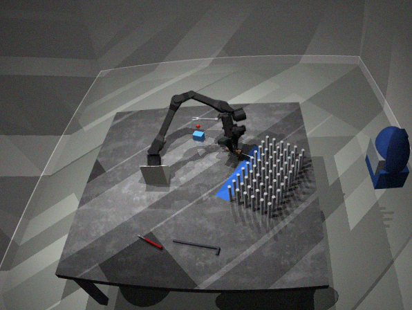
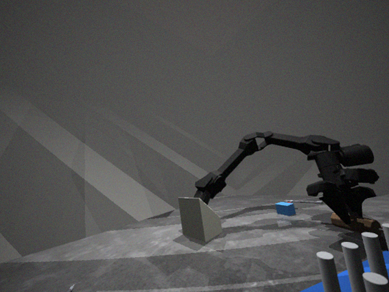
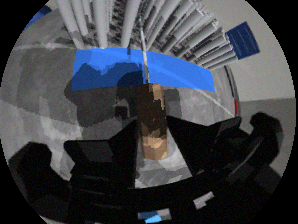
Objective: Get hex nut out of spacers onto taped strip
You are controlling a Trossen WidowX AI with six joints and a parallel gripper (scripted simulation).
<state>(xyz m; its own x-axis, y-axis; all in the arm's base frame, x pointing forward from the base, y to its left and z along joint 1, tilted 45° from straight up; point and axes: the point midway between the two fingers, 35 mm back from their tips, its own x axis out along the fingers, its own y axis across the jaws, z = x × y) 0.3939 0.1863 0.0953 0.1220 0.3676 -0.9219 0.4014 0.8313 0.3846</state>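
Now: the blue taped strip 12 cm to the right of my gripper tip, 5 cm ahead of it and 3 cm below it. From my gripper tip the other things lie so: silver wrench 32 cm to the left, 22 cm behind, 3 cm below; then small red piece 25 cm to the left, 25 cm behind, 3 cm below; then blue cube 23 cm behind, 14 cm to the left, 1 cm below.
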